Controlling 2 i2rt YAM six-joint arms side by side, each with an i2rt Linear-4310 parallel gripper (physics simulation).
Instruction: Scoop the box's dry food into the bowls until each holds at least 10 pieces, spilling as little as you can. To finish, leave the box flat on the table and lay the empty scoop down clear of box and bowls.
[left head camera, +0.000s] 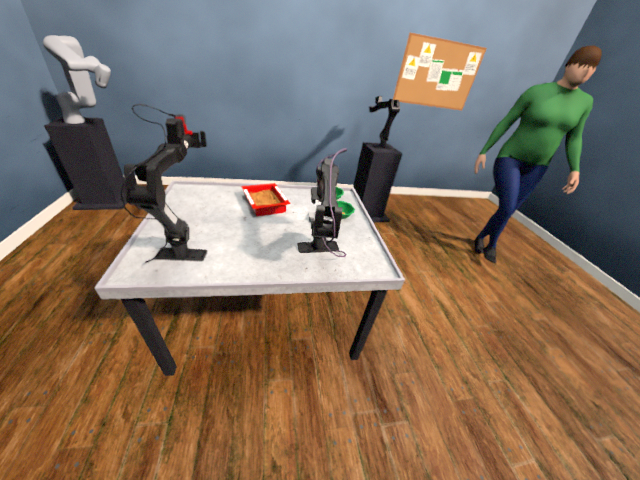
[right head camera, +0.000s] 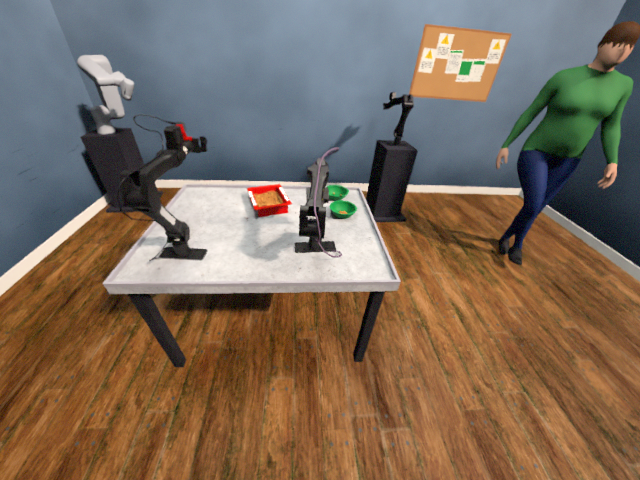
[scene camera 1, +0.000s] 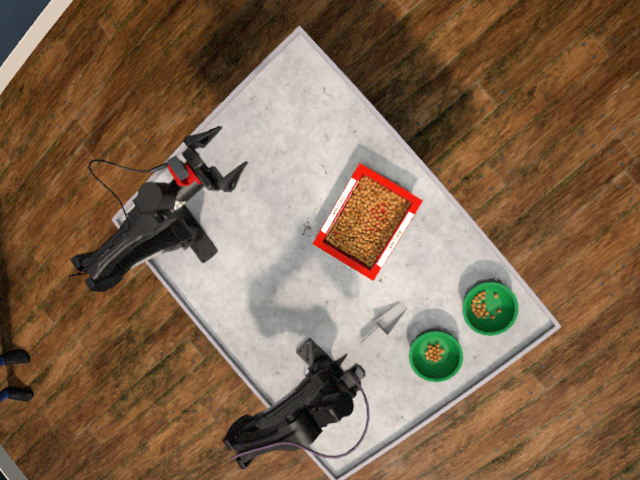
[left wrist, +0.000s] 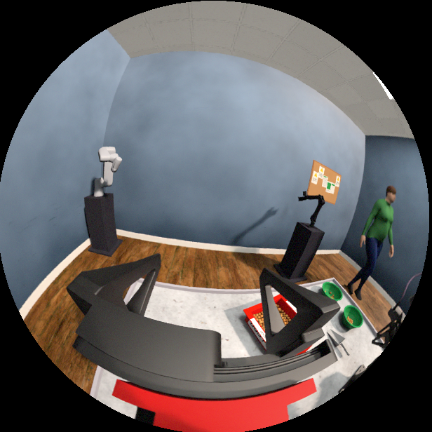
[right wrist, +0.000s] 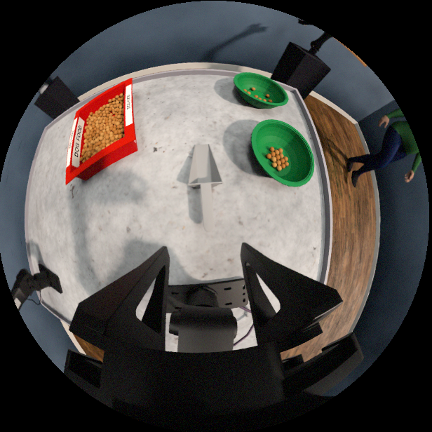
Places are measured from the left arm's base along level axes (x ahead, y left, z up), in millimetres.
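Pixels of known places: left gripper, between the fingertips: (left head camera: 194, 133) (right head camera: 196, 139) (scene camera 1: 234, 143); right gripper, between the fingertips: (left head camera: 319, 203) (scene camera 1: 353, 361); left arm's base, origin of its link: (left head camera: 182, 255) (right head camera: 184, 254) (scene camera 1: 194, 233); right arm's base, origin of its link: (left head camera: 318, 247) (right head camera: 315, 247) (scene camera 1: 324, 365).
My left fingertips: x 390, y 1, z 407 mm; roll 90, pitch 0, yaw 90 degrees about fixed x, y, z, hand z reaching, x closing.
Observation:
For each thing: its top centre in the pictures, then the offset to it from my left fingertips. Level surfaces: height alone.
- red box, centre of its top: (scene camera 1: 366, 222) (left head camera: 265, 194) (right head camera: 268, 195) dy -311, dx +98, dz -344 mm
- grey scoop, centre of its top: (scene camera 1: 382, 327) dy -599, dx -56, dz -375 mm
- table, height of its surface: dz -407 mm
The red box (left head camera: 266, 209) (right head camera: 272, 210) (scene camera 1: 346, 261) (right wrist: 107, 159) stands flat on the table, full of round brown food. Two green bowls, the nearer one (right head camera: 343, 209) (scene camera 1: 421, 367) (right wrist: 295, 150) and the farther one (right head camera: 337, 192) (scene camera 1: 509, 321) (right wrist: 257, 95), each hold a cluster of food pieces. The grey scoop (scene camera 1: 391, 317) (right wrist: 202, 165) lies empty on the table between box and bowls, touching neither. My right gripper (right wrist: 204, 250) is partly open, empty, above the table and back from the scoop's handle. My left gripper (scene camera 1: 234, 144) (left wrist: 211, 268) is wide open and empty, raised at the table's left side.
The table (left head camera: 217, 268) has a raised rim. My arms' bases stand along its front edge. Behind it stand two black pedestals (left head camera: 87, 160) (left head camera: 376, 175) bearing other robot arms. A person in a green sweater (left head camera: 547, 118) stands on the floor at the right.

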